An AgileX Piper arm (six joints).
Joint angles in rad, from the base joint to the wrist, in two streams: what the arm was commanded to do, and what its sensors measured. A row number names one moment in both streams.
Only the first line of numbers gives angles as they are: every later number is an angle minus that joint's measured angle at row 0.
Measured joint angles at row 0:
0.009 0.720 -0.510 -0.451 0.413 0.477
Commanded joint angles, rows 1 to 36:
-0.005 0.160 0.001 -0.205 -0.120 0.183
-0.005 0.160 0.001 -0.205 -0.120 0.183
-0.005 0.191 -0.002 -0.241 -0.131 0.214
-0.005 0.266 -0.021 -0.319 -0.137 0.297
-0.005 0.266 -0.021 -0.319 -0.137 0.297
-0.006 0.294 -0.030 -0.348 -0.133 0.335
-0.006 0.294 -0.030 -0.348 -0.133 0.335
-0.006 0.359 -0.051 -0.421 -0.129 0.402
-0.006 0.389 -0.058 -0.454 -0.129 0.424
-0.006 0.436 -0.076 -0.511 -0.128 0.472
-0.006 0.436 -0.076 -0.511 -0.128 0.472
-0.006 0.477 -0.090 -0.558 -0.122 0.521
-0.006 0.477 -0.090 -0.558 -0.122 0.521
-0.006 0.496 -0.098 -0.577 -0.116 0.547
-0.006 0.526 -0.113 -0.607 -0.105 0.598
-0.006 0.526 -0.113 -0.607 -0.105 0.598
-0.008 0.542 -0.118 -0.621 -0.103 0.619
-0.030 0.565 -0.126 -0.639 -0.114 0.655
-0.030 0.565 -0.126 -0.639 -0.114 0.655
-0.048 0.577 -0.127 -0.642 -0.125 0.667
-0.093 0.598 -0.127 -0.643 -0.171 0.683
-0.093 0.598 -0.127 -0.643 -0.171 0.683
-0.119 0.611 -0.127 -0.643 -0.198 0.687
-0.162 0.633 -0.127 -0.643 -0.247 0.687
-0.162 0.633 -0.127 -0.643 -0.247 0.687
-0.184 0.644 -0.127 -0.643 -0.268 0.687
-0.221 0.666 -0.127 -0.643 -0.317 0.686
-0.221 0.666 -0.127 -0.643 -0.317 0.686
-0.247 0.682 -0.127 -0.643 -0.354 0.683
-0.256 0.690 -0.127 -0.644 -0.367 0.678
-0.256 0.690 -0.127 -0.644 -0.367 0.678
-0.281 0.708 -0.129 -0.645 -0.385 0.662
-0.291 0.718 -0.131 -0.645 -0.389 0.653
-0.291 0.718 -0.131 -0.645 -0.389 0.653
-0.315 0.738 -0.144 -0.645 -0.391 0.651
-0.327 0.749 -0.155 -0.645 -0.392 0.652
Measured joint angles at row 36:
-0.295 0.726 -0.129 -0.632 -0.378 0.665
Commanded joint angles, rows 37 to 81:
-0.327 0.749 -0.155 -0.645 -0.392 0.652
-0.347 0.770 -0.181 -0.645 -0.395 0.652
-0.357 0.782 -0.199 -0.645 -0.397 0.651
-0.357 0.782 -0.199 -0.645 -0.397 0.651
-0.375 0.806 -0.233 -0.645 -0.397 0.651
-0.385 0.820 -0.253 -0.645 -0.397 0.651
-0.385 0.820 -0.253 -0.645 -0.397 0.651
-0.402 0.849 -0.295 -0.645 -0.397 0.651
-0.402 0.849 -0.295 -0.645 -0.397 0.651
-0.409 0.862 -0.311 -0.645 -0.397 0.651
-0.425 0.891 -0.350 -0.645 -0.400 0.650
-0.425 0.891 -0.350 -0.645 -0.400 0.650
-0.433 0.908 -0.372 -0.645 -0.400 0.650
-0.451 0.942 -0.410 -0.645 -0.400 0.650
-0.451 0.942 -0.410 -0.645 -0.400 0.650
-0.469 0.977 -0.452 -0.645 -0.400 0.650
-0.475 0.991 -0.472 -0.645 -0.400 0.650
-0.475 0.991 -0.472 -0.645 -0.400 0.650
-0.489 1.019 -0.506 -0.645 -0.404 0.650
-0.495 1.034 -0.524 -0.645 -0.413 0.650
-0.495 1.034 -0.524 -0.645 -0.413 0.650
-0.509 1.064 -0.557 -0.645 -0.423 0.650
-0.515 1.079 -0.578 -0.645 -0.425 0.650
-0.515 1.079 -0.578 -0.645 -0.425 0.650
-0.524 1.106 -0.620 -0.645 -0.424 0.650
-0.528 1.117 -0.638 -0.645 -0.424 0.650
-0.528 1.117 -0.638 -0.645 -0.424 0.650
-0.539 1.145 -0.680 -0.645 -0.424 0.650
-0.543 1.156 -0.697 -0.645 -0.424 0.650
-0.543 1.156 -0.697 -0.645 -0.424 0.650
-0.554 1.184 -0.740 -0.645 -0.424 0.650
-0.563 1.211 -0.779 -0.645 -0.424 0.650
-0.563 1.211 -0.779 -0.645 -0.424 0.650
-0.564 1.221 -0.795 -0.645 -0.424 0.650
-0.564 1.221 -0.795 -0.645 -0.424 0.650
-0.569 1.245 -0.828 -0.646 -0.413 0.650
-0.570 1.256 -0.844 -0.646 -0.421 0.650
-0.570 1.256 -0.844 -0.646 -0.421 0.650
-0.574 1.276 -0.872 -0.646 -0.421 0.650
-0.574 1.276 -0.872 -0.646 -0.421 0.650
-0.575 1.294 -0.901 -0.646 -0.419 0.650
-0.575 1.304 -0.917 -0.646 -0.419 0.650
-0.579 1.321 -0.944 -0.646 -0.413 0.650
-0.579 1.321 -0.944 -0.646 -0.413 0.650
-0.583 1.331 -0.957 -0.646 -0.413 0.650
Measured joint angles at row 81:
-0.610 1.312 -0.902 -0.694 -0.278 0.583
